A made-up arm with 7 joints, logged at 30 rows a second.
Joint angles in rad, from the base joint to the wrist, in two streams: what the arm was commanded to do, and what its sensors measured. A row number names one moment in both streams.
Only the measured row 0 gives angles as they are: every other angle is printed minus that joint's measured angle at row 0.
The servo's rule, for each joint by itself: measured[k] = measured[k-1] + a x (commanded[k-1-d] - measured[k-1]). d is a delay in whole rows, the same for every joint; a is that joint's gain. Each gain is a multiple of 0.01, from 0.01 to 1. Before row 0 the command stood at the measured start. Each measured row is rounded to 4 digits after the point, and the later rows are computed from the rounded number. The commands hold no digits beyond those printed.
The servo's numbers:
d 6
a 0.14 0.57 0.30 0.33 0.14 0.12 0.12
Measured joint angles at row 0:
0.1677, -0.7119, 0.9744, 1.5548, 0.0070, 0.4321, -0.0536
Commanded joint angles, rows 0 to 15:
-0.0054, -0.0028, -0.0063, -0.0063, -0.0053, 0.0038, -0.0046
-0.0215, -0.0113, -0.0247, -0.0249, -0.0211, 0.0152, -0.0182
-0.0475, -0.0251, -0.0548, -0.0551, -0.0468, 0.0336, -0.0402
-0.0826, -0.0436, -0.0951, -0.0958, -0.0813, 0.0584, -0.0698
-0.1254, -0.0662, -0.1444, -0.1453, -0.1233, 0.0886, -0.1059
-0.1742, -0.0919, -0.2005, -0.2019, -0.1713, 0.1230, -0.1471
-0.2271, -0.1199, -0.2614, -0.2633, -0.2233, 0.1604, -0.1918
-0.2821, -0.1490, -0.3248, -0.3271, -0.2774, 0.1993, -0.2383
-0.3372, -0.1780, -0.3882, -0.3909, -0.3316, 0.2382, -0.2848
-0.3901, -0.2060, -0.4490, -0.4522, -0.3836, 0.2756, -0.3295
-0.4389, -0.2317, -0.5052, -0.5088, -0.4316, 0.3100, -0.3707
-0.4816, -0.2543, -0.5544, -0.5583, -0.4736, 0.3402, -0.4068
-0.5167, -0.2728, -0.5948, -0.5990, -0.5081, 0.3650, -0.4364
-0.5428, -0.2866, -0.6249, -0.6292, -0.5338, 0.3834, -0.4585
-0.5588, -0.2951, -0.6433, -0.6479, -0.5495, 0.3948, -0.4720
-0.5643, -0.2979, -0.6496, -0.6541, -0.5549, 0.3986, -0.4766
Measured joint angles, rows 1 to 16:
0.0000, 0.0000, 0.0000, 0.0000, 0.0000, 0.0000, 0.0000
0.0000, 0.0000, 0.0000, 0.0000, 0.0000, 0.0000, 0.0000
0.0000, 0.0000, 0.0000, 0.0000, 0.0000, 0.0000, 0.0000
0.0000, 0.0000, 0.0000, 0.0000, 0.0000, 0.0000, 0.0000
0.0000, 0.0000, 0.0000, 0.0000, 0.0000, 0.0000, 0.0000
0.0000, 0.0000, 0.0000, 0.0000, 0.0000, 0.0000, 0.0000
-0.0008, -0.0016, -0.0019, -0.0021, -0.0007, 0.0005, -0.0006
-0.0037, -0.0071, -0.0087, -0.0096, -0.0036, 0.0023, -0.0027
-0.0098, -0.0174, -0.0225, -0.0246, -0.0096, 0.0061, -0.0072
-0.0200, -0.0323, -0.0443, -0.0481, -0.0196, 0.0124, -0.0147
-0.0348, -0.0516, -0.0743, -0.0802, -0.0341, 0.0215, -0.0256
-0.0543, -0.0746, -0.1122, -0.1204, -0.0533, 0.0337, -0.0402
-0.0785, -0.1004, -0.1570, -0.1676, -0.0771, 0.0489, -0.0584
-0.1070, -0.1281, -0.2073, -0.2202, -0.1051, 0.0669, -0.0800
-0.1392, -0.1565, -0.2616, -0.2765, -0.1368, 0.0875, -0.1046
-0.1743, -0.1847, -0.3178, -0.3345, -0.1714, 0.1101, -0.1316

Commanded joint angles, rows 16 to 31:
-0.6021, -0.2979, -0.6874, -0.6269, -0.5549, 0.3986, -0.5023
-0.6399, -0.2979, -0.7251, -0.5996, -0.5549, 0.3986, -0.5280
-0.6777, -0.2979, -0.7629, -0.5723, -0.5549, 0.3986, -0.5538
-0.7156, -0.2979, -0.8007, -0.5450, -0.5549, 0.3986, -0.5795
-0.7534, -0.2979, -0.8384, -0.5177, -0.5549, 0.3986, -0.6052
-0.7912, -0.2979, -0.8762, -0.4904, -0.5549, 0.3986, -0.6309
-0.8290, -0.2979, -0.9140, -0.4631, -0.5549, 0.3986, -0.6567
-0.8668, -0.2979, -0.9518, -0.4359, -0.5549, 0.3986, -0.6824
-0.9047, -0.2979, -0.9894, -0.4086, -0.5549, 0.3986, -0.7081
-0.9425, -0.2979, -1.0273, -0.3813, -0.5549, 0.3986, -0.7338
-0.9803, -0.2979, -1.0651, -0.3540, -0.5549, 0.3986, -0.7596
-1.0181, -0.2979, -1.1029, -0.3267, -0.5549, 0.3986, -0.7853
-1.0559, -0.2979, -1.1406, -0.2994, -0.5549, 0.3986, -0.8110
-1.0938, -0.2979, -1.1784, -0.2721, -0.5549, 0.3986, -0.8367
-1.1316, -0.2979, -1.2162, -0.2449, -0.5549, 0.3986, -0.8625
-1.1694, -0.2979, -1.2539, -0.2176, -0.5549, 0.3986, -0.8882
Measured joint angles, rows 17 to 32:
-0.2113, -0.2115, -0.3740, -0.3920, -0.2078, 0.1341, -0.1603
-0.2491, -0.2359, -0.4281, -0.4469, -0.2450, 0.1588, -0.1899
-0.2866, -0.2569, -0.4781, -0.4971, -0.2818, 0.1835, -0.2195
-0.3225, -0.2738, -0.5221, -0.5407, -0.3171, 0.2075, -0.2482
-0.3556, -0.2859, -0.5585, -0.5761, -0.3496, 0.2300, -0.2751
-0.3848, -0.2927, -0.5858, -0.6018, -0.3783, 0.2502, -0.2993
-0.4152, -0.2957, -0.6163, -0.6101, -0.4030, 0.2680, -0.3237
-0.4467, -0.2970, -0.6489, -0.6066, -0.4243, 0.2837, -0.3482
-0.4790, -0.2975, -0.6831, -0.5953, -0.4426, 0.2975, -0.3729
-0.5121, -0.2977, -0.7184, -0.5787, -0.4583, 0.3096, -0.3977
-0.5459, -0.2978, -0.7544, -0.5586, -0.4718, 0.3203, -0.4226
-0.5802, -0.2979, -0.7909, -0.5361, -0.4834, 0.3297, -0.4476
-0.6150, -0.2979, -0.8278, -0.5120, -0.4934, 0.3380, -0.4727
-0.6503, -0.2979, -0.8650, -0.4869, -0.5020, 0.3453, -0.4979
-0.6859, -0.2979, -0.9023, -0.4611, -0.5094, 0.3517, -0.5231
-0.7218, -0.2979, -0.9398, -0.4348, -0.5158, 0.3573, -0.5484

